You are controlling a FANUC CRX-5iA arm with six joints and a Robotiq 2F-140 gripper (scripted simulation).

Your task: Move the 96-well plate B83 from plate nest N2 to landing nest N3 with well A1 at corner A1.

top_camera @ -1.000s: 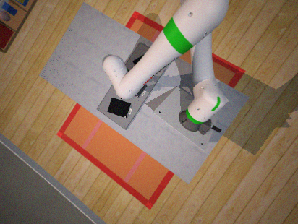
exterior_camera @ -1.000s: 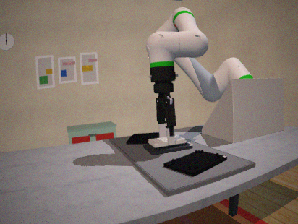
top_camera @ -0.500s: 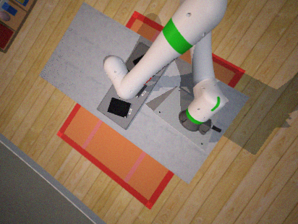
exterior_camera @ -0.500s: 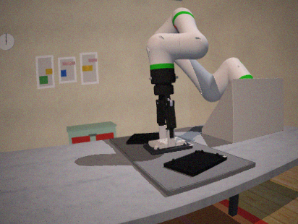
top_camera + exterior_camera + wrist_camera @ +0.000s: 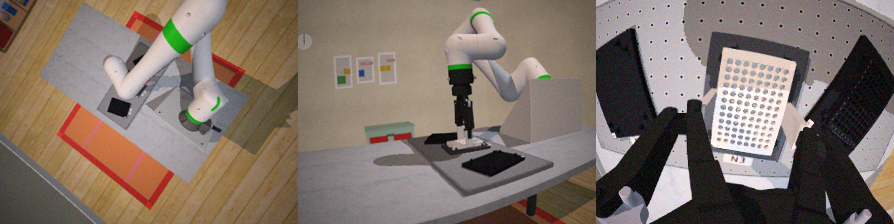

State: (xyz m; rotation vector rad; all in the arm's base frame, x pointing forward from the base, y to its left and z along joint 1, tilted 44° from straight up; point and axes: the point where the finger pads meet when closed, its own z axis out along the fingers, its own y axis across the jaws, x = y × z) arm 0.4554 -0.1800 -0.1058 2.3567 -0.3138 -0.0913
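Right now my hand is 2 cm above the white 96-well plate. The rest, counted from my hand: black nest (3 cm ahead, 21 cm to the left, 4 cm below); then dark grey nest (4 cm below); then black well plate (17 cm to the right, 2 cm below).
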